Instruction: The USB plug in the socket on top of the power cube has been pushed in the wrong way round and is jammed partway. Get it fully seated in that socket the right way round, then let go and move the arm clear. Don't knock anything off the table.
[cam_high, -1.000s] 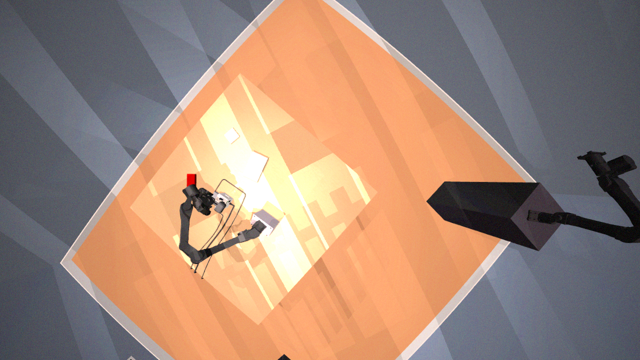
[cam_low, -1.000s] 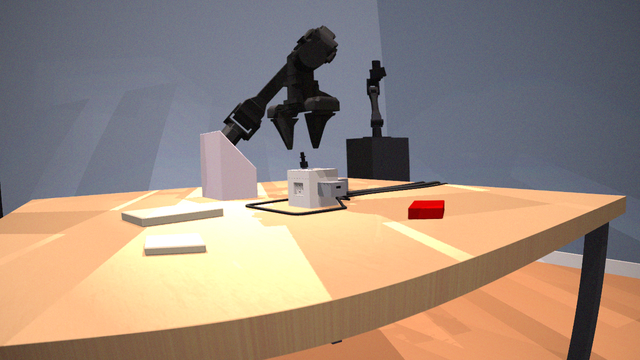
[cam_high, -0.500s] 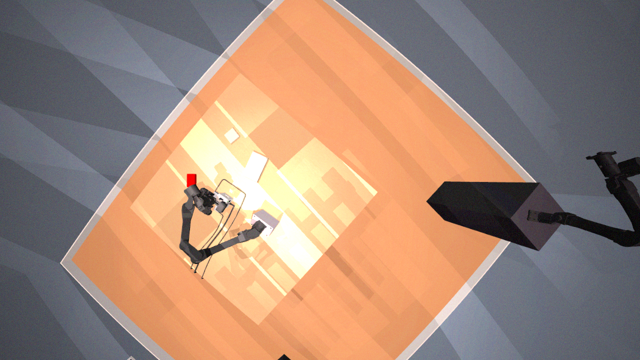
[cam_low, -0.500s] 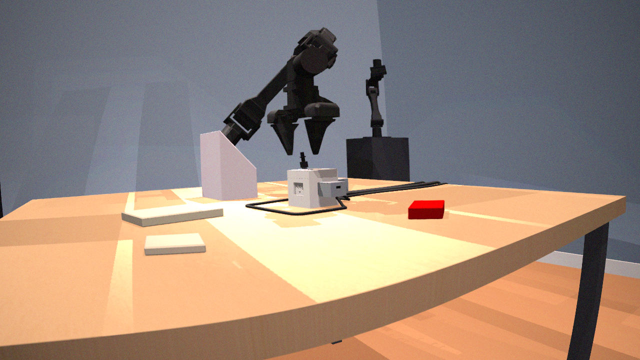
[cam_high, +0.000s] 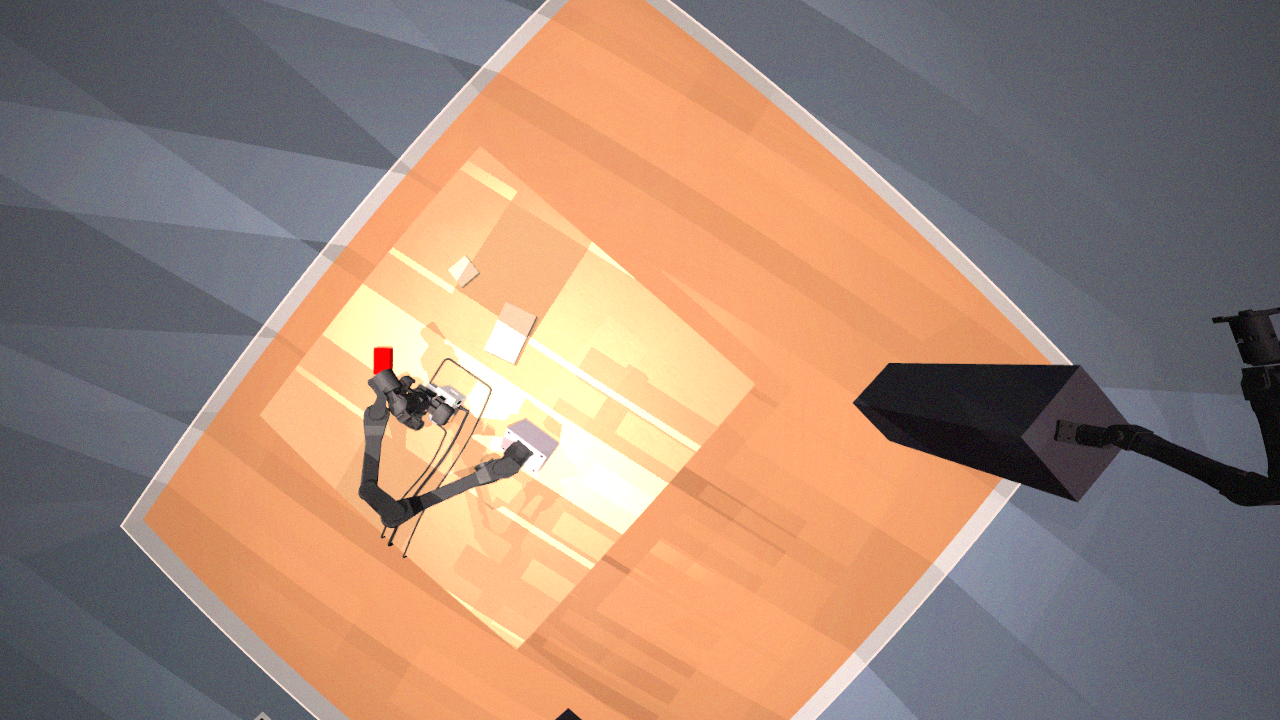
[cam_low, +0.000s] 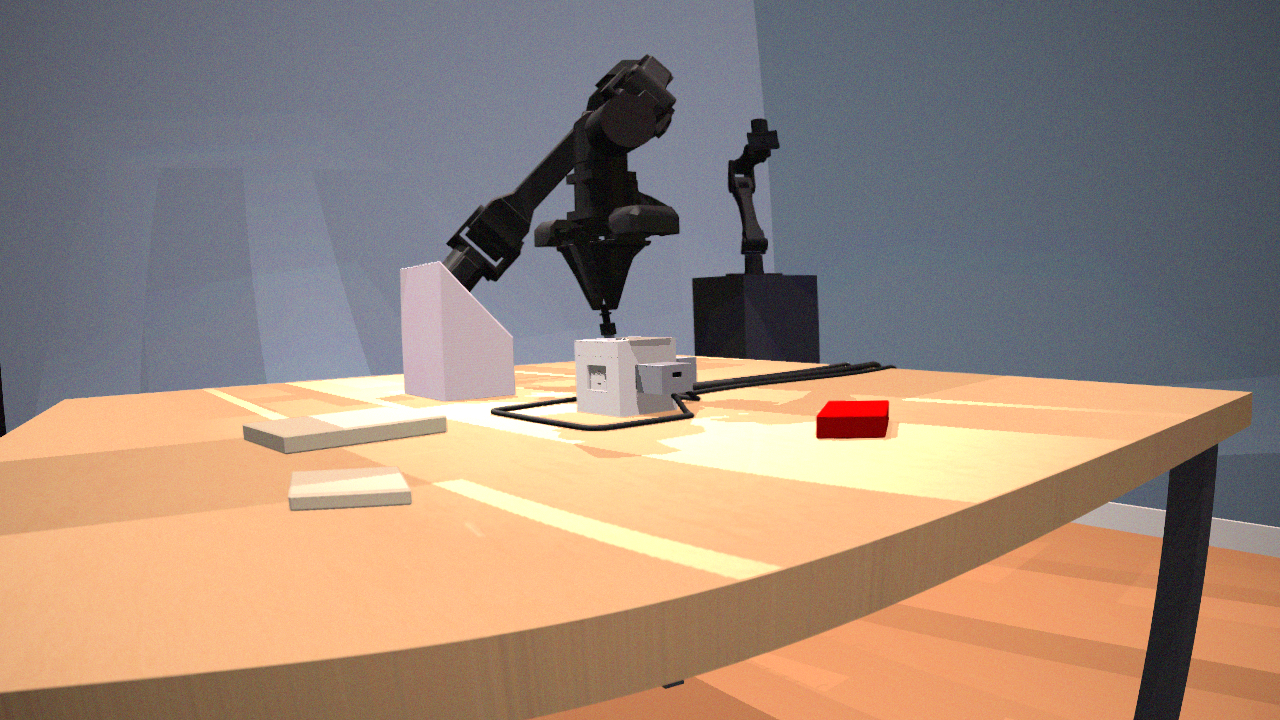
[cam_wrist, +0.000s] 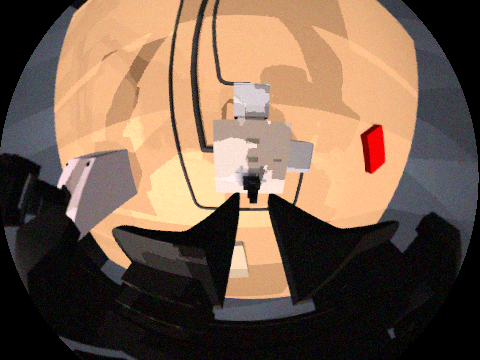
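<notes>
Right now my gripper tip is 4 cm above the socket and 1 cm to the right of it. From my gripper tip the other things lie so: red block 27 cm ahead, 10 cm to the left, 10 cm below; usb plug 2 cm below.
</notes>
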